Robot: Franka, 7 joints.
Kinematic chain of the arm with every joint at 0, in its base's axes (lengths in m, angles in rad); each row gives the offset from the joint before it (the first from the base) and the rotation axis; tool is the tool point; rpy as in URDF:
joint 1: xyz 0 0 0.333 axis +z
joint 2: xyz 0 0 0 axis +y
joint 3: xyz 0 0 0.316 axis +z
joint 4: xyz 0.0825 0 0 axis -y
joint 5: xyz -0.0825 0 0.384 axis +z
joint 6: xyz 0 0 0 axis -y
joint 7: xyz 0.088 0 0 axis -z
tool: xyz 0 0 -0.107 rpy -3.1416 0 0
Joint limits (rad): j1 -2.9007..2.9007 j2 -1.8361..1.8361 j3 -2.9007..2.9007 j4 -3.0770..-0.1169 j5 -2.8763..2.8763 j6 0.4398..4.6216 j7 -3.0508..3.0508
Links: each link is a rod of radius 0.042 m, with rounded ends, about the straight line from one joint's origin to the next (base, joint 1, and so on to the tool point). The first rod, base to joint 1, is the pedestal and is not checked.
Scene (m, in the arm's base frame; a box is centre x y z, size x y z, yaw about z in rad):
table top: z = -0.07
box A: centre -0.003 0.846 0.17 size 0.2 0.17 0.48 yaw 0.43
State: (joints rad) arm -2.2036 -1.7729 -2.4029 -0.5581 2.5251 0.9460 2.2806
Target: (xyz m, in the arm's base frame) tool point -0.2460 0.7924 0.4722
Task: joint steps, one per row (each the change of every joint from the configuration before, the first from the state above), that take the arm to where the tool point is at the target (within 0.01 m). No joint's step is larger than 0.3 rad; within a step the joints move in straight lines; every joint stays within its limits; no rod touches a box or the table.
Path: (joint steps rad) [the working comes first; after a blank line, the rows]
Joints at the target: -1.3384 -1.3147 -2.2941 -0.1169 2.6089 2.7208 2.2806
Straight joint move there: touches box A.

1: 0.0150 0.2411 0.2560 0.1471 0.1171 0.0133 0.2567
2: 0.0149 0.2410 0.2560 0.1470 0.1170 0.0133 0.2568
3: 0.0150 0.2411 0.2560 0.1471 0.1171 0.0133 0.2567
4: 0.1367 -0.0442 -0.1098 0.0000 -0.0446 0.2892 -0.1284
5: 0.1368 -0.0442 -0.1099 0.0000 -0.0445 0.2891 -0.1283
6: 0.1367 -0.0441 -0.1099 0.0000 -0.0446 0.2892 -0.1284
7: 0.1367 -0.0442 -0.1098 0.0000 -0.0446 0.2891 -0.1284
8: 0.1367 -0.0441 -0.1099 0.0000 -0.0446 0.2892 -0.1283
9: 0.1367 -0.0442 -0.1099 0.0000 -0.0445 0.2891 -0.1284

